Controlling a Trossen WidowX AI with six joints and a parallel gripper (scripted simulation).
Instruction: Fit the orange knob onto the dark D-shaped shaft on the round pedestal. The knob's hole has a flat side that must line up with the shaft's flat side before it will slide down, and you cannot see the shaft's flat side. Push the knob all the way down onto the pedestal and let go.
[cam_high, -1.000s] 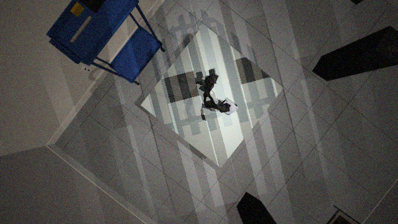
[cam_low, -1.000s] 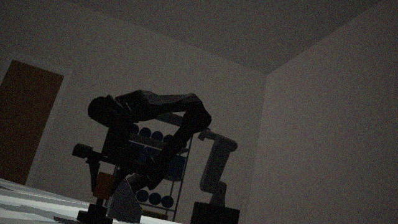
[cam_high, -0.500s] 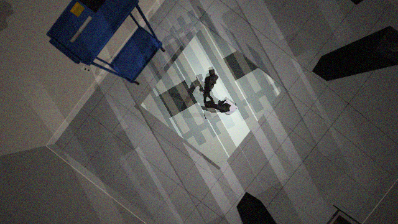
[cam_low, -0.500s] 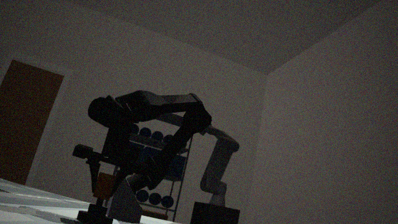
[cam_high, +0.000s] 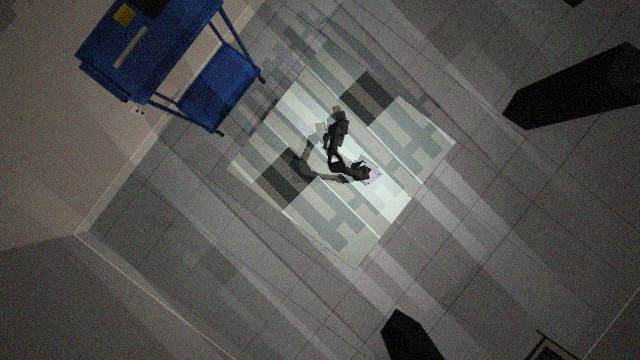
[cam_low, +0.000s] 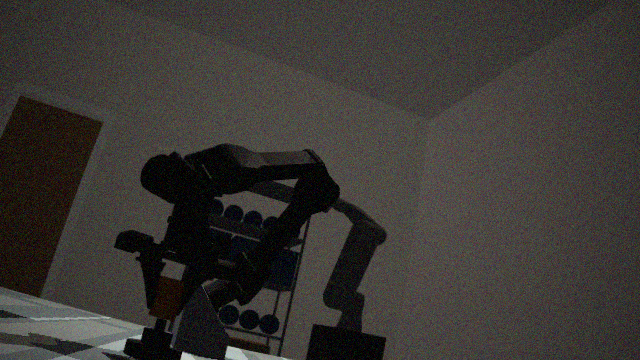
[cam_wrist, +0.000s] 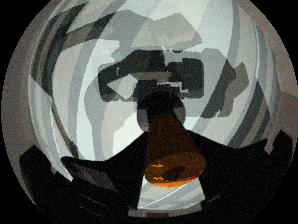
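Now: the orange knob 20 mm above my gripper tip. From my gripper tip the other things lie so: dark round pedestal: 40 mm below.
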